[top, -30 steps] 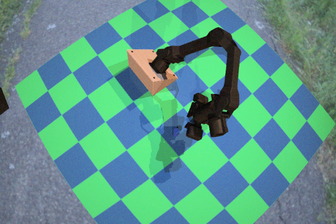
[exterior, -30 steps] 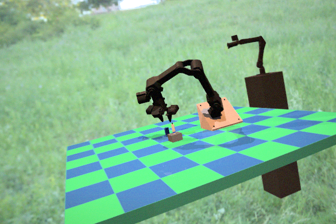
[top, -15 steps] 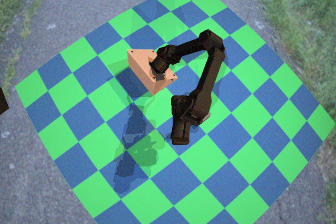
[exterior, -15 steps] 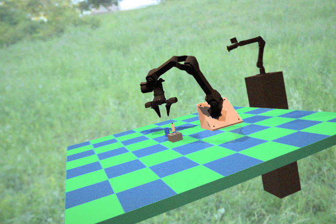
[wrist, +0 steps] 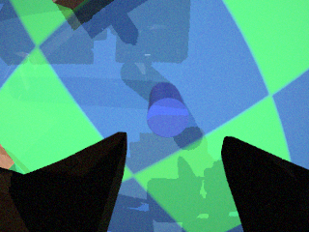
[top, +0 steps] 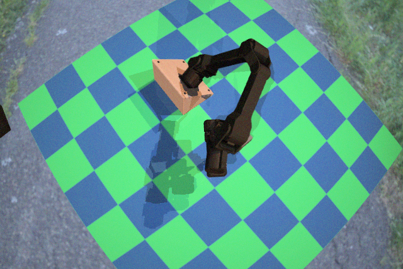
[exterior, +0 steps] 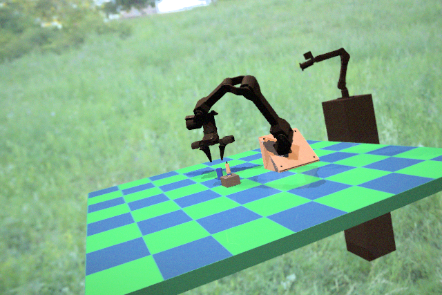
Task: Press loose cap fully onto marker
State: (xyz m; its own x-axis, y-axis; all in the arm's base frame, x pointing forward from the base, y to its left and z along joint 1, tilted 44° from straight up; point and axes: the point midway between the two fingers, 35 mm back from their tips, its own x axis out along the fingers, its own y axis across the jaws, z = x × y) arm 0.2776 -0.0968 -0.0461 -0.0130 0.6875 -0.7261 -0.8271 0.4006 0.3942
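My gripper tip is now 60 mm above the blue cap. Also, from my gripper tip: holder block (140 mm to the left, 70 mm below).
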